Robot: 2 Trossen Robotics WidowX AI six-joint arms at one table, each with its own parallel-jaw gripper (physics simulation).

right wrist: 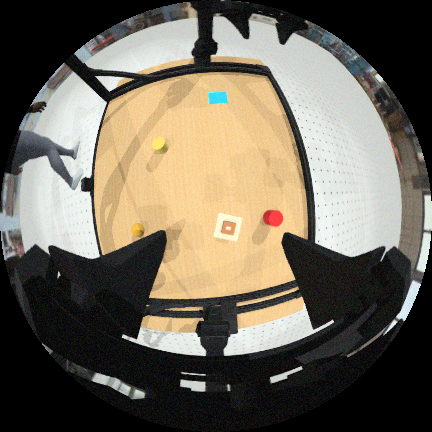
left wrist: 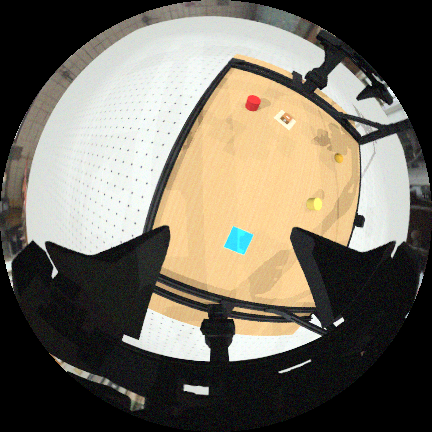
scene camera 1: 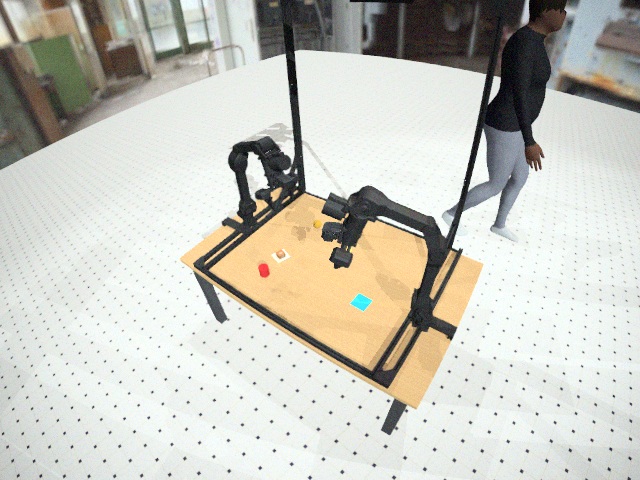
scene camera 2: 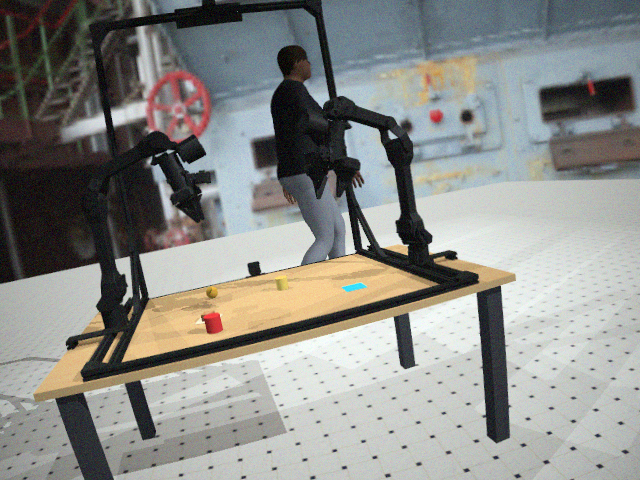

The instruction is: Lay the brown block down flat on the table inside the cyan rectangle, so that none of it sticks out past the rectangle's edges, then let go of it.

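Places are measured from the left arm's base along level axes (x left, y back, z up), in metres.
Pixels of known places: left gripper, fingertip midpoint: (right wrist: pixel 265 40) (left wrist: pixel 233 232) (scene camera 2: pixel 328 198); right gripper, fingertip midpoint: (right wrist: pixel 226 237) (left wrist: pixel 341 83) (scene camera 1: pixel 284 205) (scene camera 2: pixel 201 221); left arm's base, origin of the base link: (right wrist: pixel 203 63) (left wrist: pixel 217 310) (scene camera 1: pixel 420 320) (scene camera 2: pixel 420 262); right arm's base, origin of the base link: (right wrist: pixel 212 312) (left wrist: pixel 306 89) (scene camera 1: pixel 249 223) (scene camera 2: pixel 116 326).
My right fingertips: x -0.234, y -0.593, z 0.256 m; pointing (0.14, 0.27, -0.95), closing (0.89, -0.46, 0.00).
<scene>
For each thing: its top centre in the pictures, then the offset to it from my right fingertips. "pt": a spot on its surface instead.
- small brown block, middle of its top: (right wrist: pixel 228 227) (scene camera 2: pixel 207 312) (left wrist: pixel 287 116) (scene camera 1: pixel 280 252) dx +0.016, dy -0.044, dz -0.256 m
- white square, surface spot: (right wrist: pixel 218 222) pt dx -0.001, dy -0.023, dz -0.274 m
- cyan rectangle, surface spot: (left wrist: pixel 238 240) (scene camera 2: pixel 354 286) (right wrist: pixel 217 96) (scene camera 1: pixel 361 302) pt dx +0.182, dy +0.355, dz -0.274 m
- red cylinder, middle of its top: (scene camera 2: pixel 211 315) (right wrist: pixel 275 218) (left wrist: pixel 253 98) (scene camera 1: pixel 263 267) dx +0.135, dy -0.073, dz -0.233 m
- yellow cylinder, middle of its top: (right wrist: pixel 157 142) (left wrist: pixel 317 203) (scene camera 2: pixel 280 277) dx -0.054, dy +0.245, dz -0.236 m
- orange-yellow ball, middle of its top: (right wrist: pixel 134 230) (scene camera 2: pixel 210 287) (left wrist: pixel 341 156) (scene camera 1: pixel 317 221) dx -0.215, dy +0.059, dz -0.236 m
A small brown block (scene camera 1: pixel 280 254) (scene camera 2: pixel 203 316) (left wrist: pixel 286 118) (right wrist: pixel 224 232) with a pale spot on top is on a white square (scene camera 1: pixel 283 259) (left wrist: pixel 278 120) (right wrist: pixel 218 222). The cyan rectangle (scene camera 1: pixel 361 302) (scene camera 2: pixel 354 287) (left wrist: pixel 238 240) (right wrist: pixel 218 97) lies bare on the table, on the other side from the block. My left gripper (scene camera 2: pixel 329 195) (left wrist: pixel 233 232) (right wrist: pixel 265 40) is open and empty, high above the table. My right gripper (scene camera 2: pixel 199 219) (right wrist: pixel 226 237) (left wrist: pixel 341 83) is open and empty, high above the table; the block shows between its fingers in the right wrist view, far below them.
A red cylinder (scene camera 1: pixel 264 270) (scene camera 2: pixel 212 322) (left wrist: pixel 253 103) (right wrist: pixel 273 218) stands near the block. A yellow cylinder (scene camera 2: pixel 281 283) (left wrist: pixel 314 204) (right wrist: pixel 159 144) and an orange-yellow ball (scene camera 1: pixel 317 223) (scene camera 2: pixel 211 292) (left wrist: pixel 339 158) (right wrist: pixel 137 230) are farther back. Black rails edge the table.
</scene>
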